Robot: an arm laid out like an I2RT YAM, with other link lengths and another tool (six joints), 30 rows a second.
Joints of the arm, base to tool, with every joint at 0 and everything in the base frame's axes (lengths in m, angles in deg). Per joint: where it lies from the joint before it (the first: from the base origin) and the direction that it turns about. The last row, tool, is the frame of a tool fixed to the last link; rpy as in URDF.
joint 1: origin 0 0 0.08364 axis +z
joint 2: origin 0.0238 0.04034 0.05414 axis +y
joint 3: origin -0.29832 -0.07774 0 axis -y
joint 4: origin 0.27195 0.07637 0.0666 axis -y
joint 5: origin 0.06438 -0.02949 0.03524 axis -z
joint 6: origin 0.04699 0 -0.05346 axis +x
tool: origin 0.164 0.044 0.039 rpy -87.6 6.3 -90
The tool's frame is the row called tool.
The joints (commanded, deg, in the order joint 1, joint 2, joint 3, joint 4, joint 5, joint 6), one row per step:
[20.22, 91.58, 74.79, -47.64, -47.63, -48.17]
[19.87, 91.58, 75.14, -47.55, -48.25, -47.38]
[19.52, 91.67, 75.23, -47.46, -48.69, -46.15]
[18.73, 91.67, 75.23, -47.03, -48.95, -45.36]
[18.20, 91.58, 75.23, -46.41, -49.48, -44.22]
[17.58, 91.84, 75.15, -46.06, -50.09, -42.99]
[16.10, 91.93, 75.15, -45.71, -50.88, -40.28]
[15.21, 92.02, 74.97, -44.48, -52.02, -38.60]
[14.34, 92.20, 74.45, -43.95, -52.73, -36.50]
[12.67, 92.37, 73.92, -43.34, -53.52, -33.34]
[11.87, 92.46, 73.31, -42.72, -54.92, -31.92]
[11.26, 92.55, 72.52, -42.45, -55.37, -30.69]
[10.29, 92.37, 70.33, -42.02, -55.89, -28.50]
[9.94, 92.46, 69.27, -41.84, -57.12, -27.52]
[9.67, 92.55, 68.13, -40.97, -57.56, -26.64]
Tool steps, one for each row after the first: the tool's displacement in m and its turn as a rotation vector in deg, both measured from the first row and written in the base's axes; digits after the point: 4 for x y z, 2 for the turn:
[0.0025, -0.0002, 0.0044, 0.69, 0.41, -0.56]
[0.0053, -0.0007, 0.0064, 1.12, 1.44, -1.45]
[0.0108, -0.0036, 0.0080, 1.51, 1.74, -2.59]
[0.0150, -0.0048, 0.0113, 2.24, 2.15, -3.54]
[0.0194, -0.0065, 0.0121, 2.80, 3.31, -4.60]
[0.0292, -0.0122, 0.0157, 3.69, 5.46, -7.27]
[0.0357, -0.0146, 0.0196, 5.05, 6.25, -8.51]
[0.0411, -0.0180, 0.0191, 5.71, 8.32, -10.23]
[0.0515, -0.0258, 0.0193, 6.60, 11.17, -13.27]
[0.0541, -0.0288, 0.0207, 7.83, 12.82, -14.10]
[0.0562, -0.0320, 0.0177, 8.12, 14.53, -15.20]
[0.0567, -0.0379, 0.0087, 8.27, 17.95, -17.25]
[0.0548, -0.0391, 0.0065, 9.02, 20.06, -17.56]
[0.0549, -0.0404, 0.0019, 9.33, 21.26, -18.11]

